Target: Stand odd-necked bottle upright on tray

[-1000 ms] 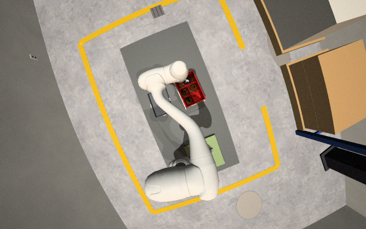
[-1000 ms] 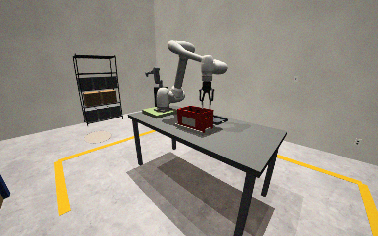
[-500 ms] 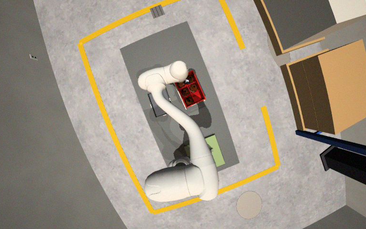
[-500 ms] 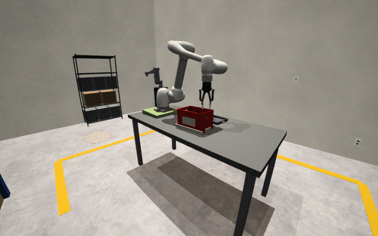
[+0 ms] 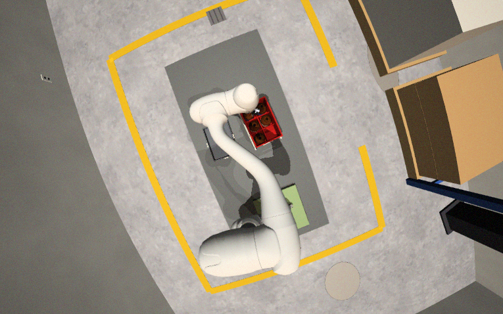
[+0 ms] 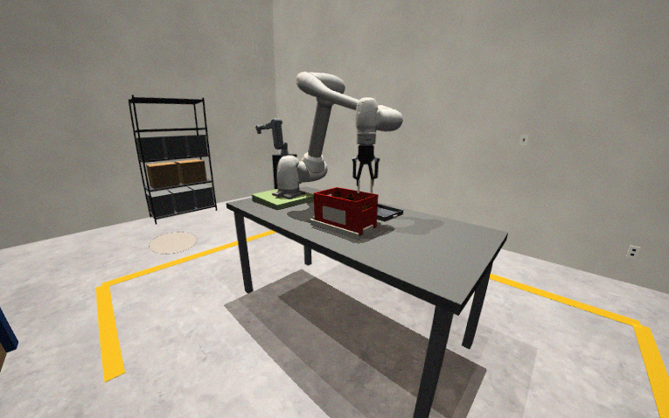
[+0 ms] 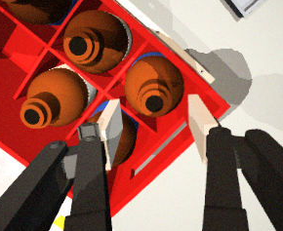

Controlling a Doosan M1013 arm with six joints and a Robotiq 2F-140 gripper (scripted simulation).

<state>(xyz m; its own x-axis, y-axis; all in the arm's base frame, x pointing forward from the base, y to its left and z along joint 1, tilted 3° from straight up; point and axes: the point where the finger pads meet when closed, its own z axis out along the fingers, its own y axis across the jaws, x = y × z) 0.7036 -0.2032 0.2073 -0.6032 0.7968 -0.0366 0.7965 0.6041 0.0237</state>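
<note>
My hand is 9 cm past the red crate, 3 cm to the left of it and 13 cm above it. Round my hand: dark grey tray 4 cm behind, 27 cm to the left, 20 cm below.
</note>
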